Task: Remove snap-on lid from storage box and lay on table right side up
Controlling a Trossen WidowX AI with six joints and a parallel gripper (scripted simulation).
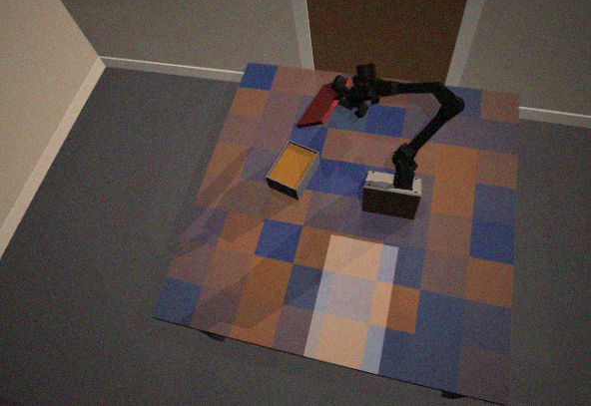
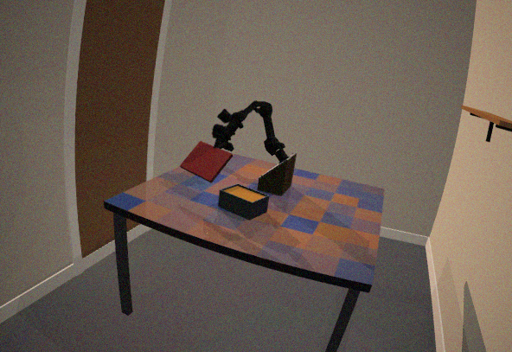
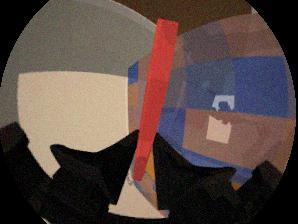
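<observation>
The lid lies 6 cm ahead of my gripper tip, 3 cm to the right of it and 5 cm below it. Round my gripper tip: grey-blue storage box (16 cm ahead, 23 cm to the left, 19 cm below).
</observation>
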